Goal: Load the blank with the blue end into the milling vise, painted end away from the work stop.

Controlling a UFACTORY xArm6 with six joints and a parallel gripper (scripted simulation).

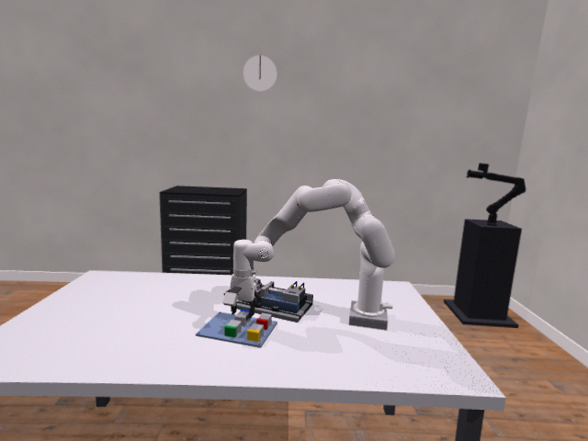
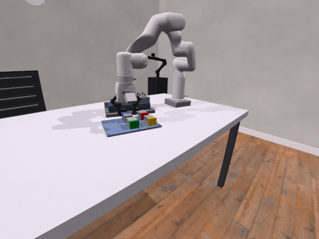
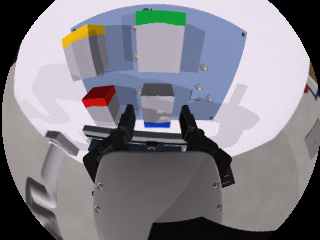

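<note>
Now: hand 3 cm above the blue-ended blank. The rest, counted from my hand: infeed plate: 5 cm below, 4 cm to the left, 1 cm ahead; then green-ended blank: 9 cm to the left, 3 cm below, 2 cm ahead; then red-ended blank: 9 cm behind, 3 cm below, 2 cm to the left.
</note>
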